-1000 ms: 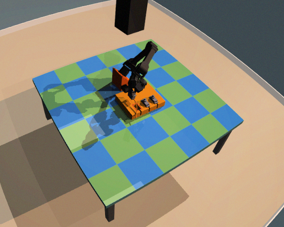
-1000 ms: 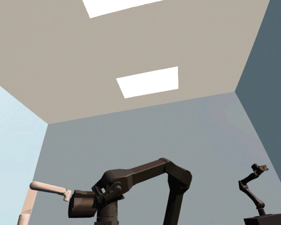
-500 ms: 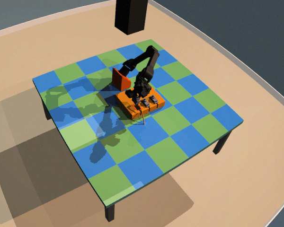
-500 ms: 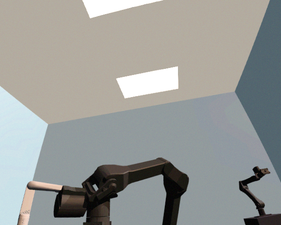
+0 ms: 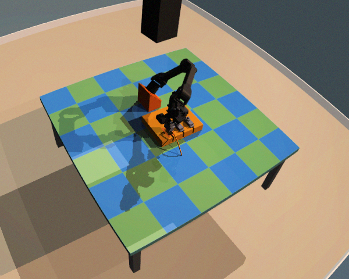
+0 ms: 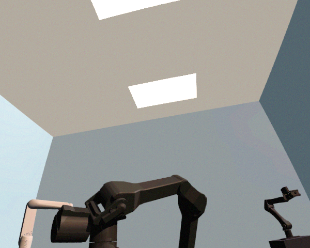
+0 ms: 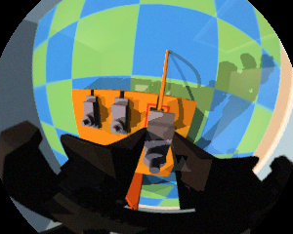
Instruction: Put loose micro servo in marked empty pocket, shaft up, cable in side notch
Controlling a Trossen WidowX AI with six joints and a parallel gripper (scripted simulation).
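Now: gripper tip 110 mm past the orange deck, 90 mm to the right of it and 90 mm above it.
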